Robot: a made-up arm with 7 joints.
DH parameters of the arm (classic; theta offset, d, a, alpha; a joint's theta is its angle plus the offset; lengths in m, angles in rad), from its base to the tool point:
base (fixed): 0 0.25 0.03 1.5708
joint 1: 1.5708 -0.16 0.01 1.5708
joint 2: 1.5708 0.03 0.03 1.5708
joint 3: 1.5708 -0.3 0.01 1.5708
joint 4: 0 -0.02 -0.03 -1.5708
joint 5: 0 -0.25 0.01 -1.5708
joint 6: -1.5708 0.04 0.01 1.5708
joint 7: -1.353 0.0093 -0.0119 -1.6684
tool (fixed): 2.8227 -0.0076 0 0
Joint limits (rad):
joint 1: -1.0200..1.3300
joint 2: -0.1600..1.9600
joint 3: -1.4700..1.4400
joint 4: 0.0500..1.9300
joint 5: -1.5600..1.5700
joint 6: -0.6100..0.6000
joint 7: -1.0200..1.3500
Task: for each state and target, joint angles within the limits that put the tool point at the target. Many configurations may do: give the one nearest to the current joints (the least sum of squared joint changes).
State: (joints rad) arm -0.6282 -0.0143 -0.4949 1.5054 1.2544 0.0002 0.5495
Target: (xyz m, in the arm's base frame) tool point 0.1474 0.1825 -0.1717
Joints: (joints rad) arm -0.4933 0.2528 -0.2379 1.7610 1.2027 0.0038 0.5587
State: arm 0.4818 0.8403 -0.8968 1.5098 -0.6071 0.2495 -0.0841
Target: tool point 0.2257 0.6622 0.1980
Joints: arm 0.3473 1.5677 -1.0040 0.6404 -0.4754 0.2158 -0.0239
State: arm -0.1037 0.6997 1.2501 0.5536 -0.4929 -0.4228 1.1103
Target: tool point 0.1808 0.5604 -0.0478
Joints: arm 0.2611 0.6017 1.0578 0.6941 -0.5312 -0.4273 1.1187
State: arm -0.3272 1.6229 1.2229 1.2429 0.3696 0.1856 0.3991
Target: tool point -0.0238 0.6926 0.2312
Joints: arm -0.9177 1.2577 1.4400 0.6492 0.3133 0.1845 0.2612
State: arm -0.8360 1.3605 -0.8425 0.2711 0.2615 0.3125 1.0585
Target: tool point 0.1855 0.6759 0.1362
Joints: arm -0.9543 1.7950 -0.5909 0.7166 0.2002 0.2527 1.0011
